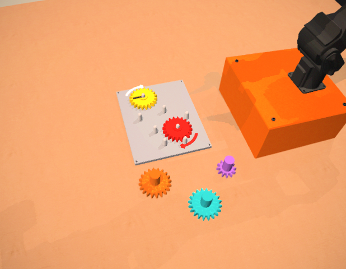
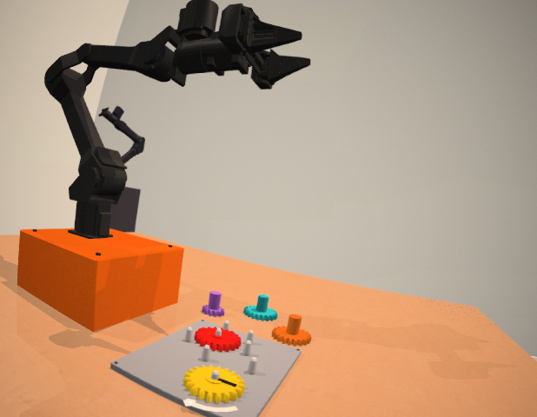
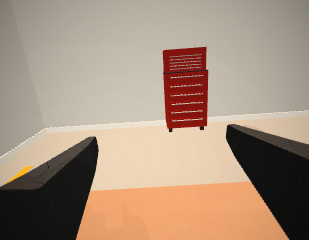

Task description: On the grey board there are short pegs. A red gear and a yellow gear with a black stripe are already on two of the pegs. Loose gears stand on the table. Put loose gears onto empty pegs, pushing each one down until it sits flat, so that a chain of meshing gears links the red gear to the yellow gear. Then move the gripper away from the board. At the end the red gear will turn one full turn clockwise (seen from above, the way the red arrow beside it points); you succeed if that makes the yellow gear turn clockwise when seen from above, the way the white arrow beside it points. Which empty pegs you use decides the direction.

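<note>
Right now my gripper tip is 40 mm short of the orange gear, 80 mm to the right of it and 430 mm above it. Round my gripper tip: red gear 50 mm behind, 30 mm to the right, 430 mm below; purple gear 110 mm behind, 90 mm to the left, 430 mm below; yellow striped gear 140 mm to the right, 430 mm below.
</note>
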